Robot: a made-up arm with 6 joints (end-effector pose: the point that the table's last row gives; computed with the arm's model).
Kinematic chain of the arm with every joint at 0, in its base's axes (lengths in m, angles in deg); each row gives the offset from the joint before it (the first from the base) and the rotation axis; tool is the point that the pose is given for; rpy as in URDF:
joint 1: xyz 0 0 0.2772 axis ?
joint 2: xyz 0 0 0 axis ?
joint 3: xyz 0.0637 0 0.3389 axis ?
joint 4: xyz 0.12 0 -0.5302 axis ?
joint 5: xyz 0 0 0 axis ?
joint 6: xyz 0.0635 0 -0.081 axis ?
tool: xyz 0 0 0 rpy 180 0 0
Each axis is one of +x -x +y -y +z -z.
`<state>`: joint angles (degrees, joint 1 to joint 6).
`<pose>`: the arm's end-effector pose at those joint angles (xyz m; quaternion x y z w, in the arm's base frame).
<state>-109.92 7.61 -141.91 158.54 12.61 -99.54</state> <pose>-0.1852 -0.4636 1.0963 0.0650 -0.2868 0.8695 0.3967</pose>
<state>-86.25 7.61 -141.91 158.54 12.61 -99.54</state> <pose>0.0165 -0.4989 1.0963 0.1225 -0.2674 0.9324 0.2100</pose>
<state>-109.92 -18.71 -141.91 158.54 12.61 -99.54</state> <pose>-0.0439 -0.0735 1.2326 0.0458 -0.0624 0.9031 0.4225</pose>
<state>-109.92 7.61 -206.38 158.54 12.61 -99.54</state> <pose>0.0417 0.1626 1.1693 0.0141 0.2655 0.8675 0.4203</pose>
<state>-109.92 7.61 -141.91 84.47 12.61 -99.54</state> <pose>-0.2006 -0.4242 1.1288 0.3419 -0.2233 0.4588 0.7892</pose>
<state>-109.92 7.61 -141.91 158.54 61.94 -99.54</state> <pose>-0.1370 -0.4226 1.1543 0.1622 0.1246 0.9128 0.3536</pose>
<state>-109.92 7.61 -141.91 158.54 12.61 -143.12</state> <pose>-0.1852 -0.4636 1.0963 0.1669 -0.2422 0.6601 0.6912</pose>
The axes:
joint 1: +z
joint 2: +y
joint 3: +y
joint 4: -z
joint 5: +y
joint 6: -z

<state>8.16 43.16 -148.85 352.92 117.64 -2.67</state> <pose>0.7951 0.1014 0.6481 0.9904 0.0710 -0.1010 0.0623</pose>
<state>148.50 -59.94 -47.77 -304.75 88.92 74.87</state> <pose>-0.2755 0.0919 0.7541 0.6596 0.5775 -0.4798 0.0351</pose>
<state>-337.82 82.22 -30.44 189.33 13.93 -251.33</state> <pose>-0.0928 -0.0304 -0.1878 -0.6957 -0.6400 0.3123 0.0943</pose>
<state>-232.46 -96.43 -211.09 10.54 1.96 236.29</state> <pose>0.4481 -0.5649 -0.2135 -0.4483 0.7682 -0.4539 0.0544</pose>
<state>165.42 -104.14 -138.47 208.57 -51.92 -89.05</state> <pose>0.7895 -0.2562 0.4738 0.1975 -0.1106 0.7014 0.6759</pose>
